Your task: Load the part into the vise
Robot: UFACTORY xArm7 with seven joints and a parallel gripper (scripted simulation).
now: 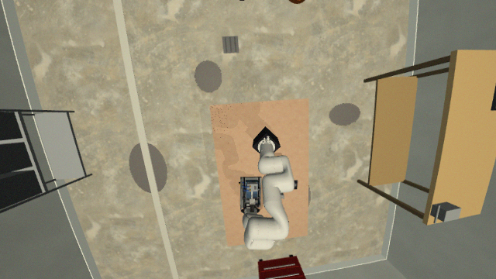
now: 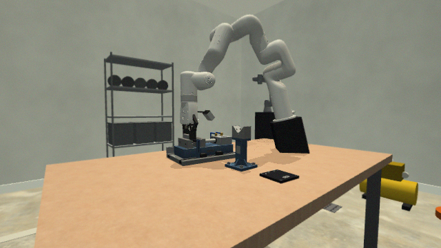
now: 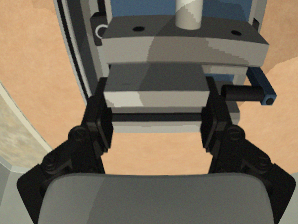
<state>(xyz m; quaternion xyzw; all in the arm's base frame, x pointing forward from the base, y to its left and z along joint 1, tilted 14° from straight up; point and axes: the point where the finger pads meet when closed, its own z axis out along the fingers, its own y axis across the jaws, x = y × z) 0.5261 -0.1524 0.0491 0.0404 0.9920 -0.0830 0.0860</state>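
Right now my hand is right at the grey block. Also, from my hand: work stop: 7 cm to the left, 2 cm below, 1 cm ahead; cylinder rod: 8 cm behind, 3 cm to the left, 3 cm below; moving jaw: 3 cm below, 3 cm behind, 2 cm to the left.
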